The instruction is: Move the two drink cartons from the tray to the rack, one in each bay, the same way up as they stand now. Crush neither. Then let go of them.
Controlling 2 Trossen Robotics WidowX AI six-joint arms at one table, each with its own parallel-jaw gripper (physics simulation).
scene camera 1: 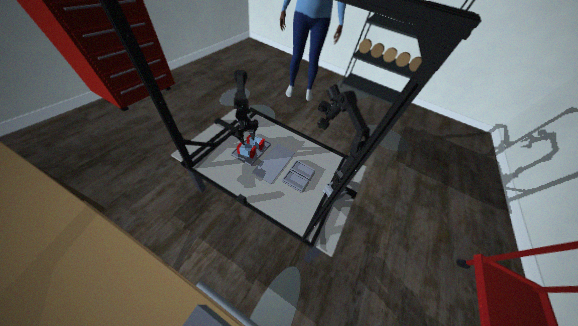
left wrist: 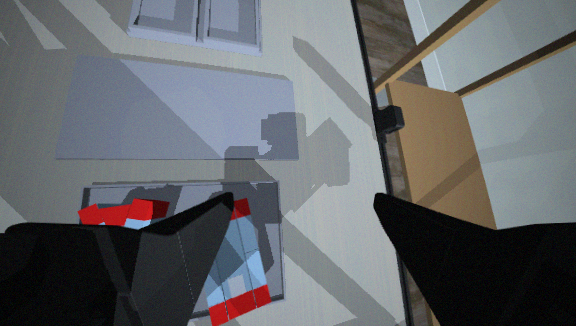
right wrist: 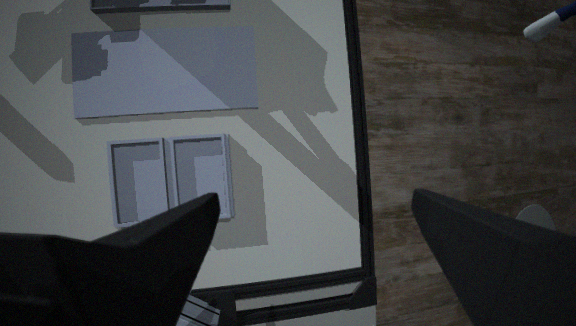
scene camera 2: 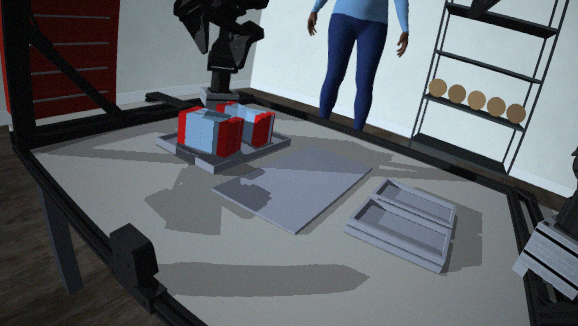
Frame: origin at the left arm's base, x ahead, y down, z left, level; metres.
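Where they show: left gripper, between the fingertips: [scene camera 1: 248,142] [left wrist: 304,199] [scene camera 2: 223,61]; right gripper, between the fingertips: [right wrist: 314,200] [scene camera 2: 471,18]; left arm's base, origin of its link: [scene camera 2: 219,90]; right arm's base, origin of its link: [scene camera 2: 577,234].
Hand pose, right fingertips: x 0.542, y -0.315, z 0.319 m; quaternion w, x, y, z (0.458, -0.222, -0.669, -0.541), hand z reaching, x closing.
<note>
Things, the pixels of their top centre, and the offset from my right fingertips. "pt": a spot on its surface instead.
- nearer carton, centre of its top: [left wrist: 230,258] [scene camera 2: 211,114] [scene camera 1: 246,146] dy +0.296, dx -0.226, dz -0.411 m
- farther carton, centre of its top: [left wrist: 117,269] [scene camera 2: 245,108] [scene camera 1: 255,138] dy +0.296, dx -0.279, dz -0.320 m
- grey two-bay rack, centre of its top: [scene camera 2: 410,211] [right wrist: 169,180] [left wrist: 201,3] [scene camera 1: 299,174] dy +0.350, dx +0.097, dz -0.146 m
- small black block, a spot on its surface: [scene camera 2: 132,255] pt dy +0.320, dx +0.146, dz -0.568 m
Two drink cartons, pale blue with red ends, lie side by side in the grey tray [scene camera 2: 250,158] [left wrist: 283,250]. The nearer carton [scene camera 1: 246,151] [scene camera 2: 200,132] [left wrist: 250,265] is partly behind a finger in the left wrist view. The farther carton [scene camera 2: 250,122] [left wrist: 115,215] is partly hidden by the nearer one in scene camera 2. The grey two-bay rack [scene camera 1: 300,173] [scene camera 2: 395,248] [left wrist: 165,38] [right wrist: 112,185] holds no carton. My left gripper [scene camera 1: 248,140] [left wrist: 304,199] is open and empty, above the tray. My right gripper [scene camera 1: 321,115] [right wrist: 314,200] is open and empty, held high, away from the rack.
A flat grey panel [scene camera 1: 277,160] [scene camera 2: 295,190] [left wrist: 225,105] [right wrist: 210,60] lies between tray and rack. A black frame borders the table, with a small black block [scene camera 2: 132,255] [left wrist: 390,119] on its edge. A person [scene camera 1: 311,40] [scene camera 2: 355,55] stands beyond the table.
</note>
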